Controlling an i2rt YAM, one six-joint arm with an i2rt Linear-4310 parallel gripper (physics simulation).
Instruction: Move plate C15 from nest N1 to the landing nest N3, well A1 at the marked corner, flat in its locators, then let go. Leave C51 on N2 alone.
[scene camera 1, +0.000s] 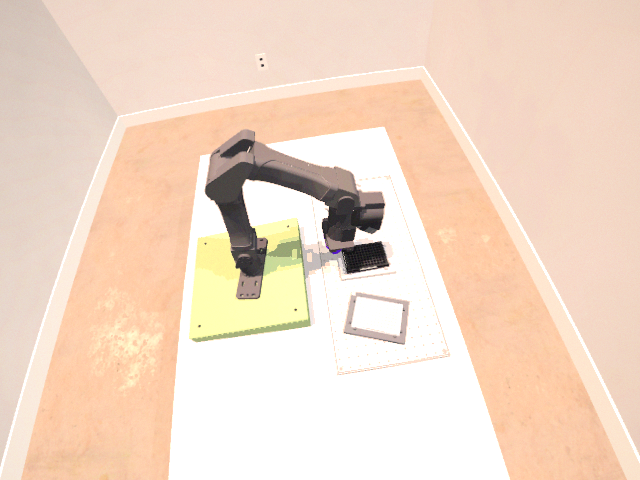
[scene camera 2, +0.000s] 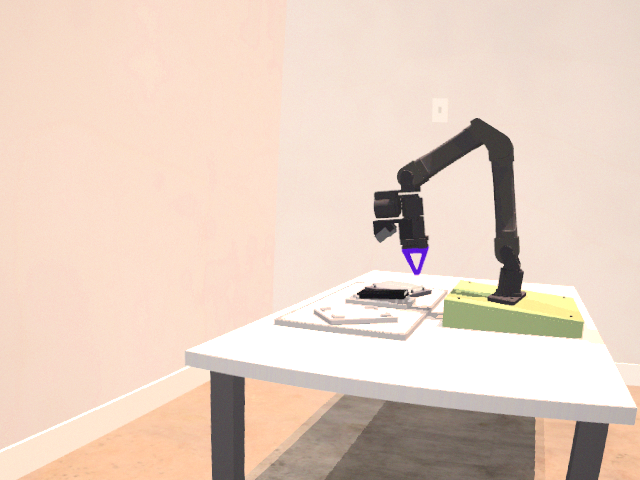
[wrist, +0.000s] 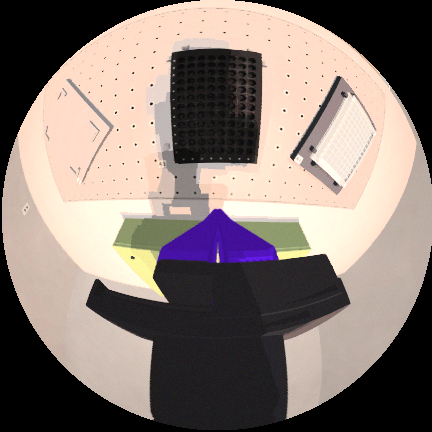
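Observation:
A black well plate lies on the middle nest. A white well plate lies in the grey nest, at the right in the wrist view. The third nest bears no plate and shows corner locators; the arm covers it in scene camera 1. The nest and plate labels cannot be read. My gripper is shut, its purple fingertips together with nothing between them. It points down, above and apart from the black plate, towards the arm's base side.
A pale perforated board lies under the nests on the white table. The green-yellow block under the arm's base stands beside it.

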